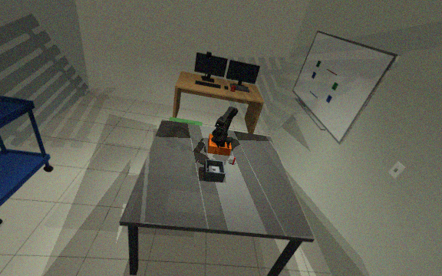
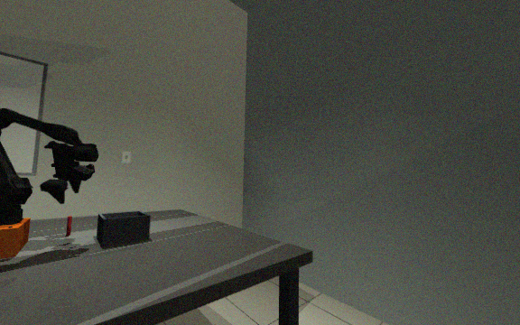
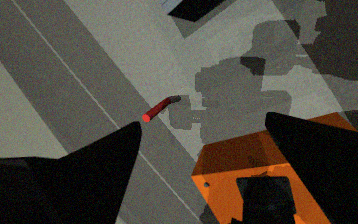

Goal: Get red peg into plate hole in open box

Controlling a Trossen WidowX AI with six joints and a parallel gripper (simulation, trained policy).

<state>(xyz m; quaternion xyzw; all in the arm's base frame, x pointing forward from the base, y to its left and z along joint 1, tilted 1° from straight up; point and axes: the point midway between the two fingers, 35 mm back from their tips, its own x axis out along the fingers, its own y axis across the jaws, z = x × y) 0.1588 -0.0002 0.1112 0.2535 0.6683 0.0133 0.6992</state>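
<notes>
Right now my gripper tip is 10 mm past the red peg, 130 mm to the right of it and 130 mm above it. Also, from my gripper tip: dark box: 180 mm ahead, 40 mm to the right, 140 mm below; plate: 180 mm ahead, 40 mm to the right, 120 mm below.
</notes>
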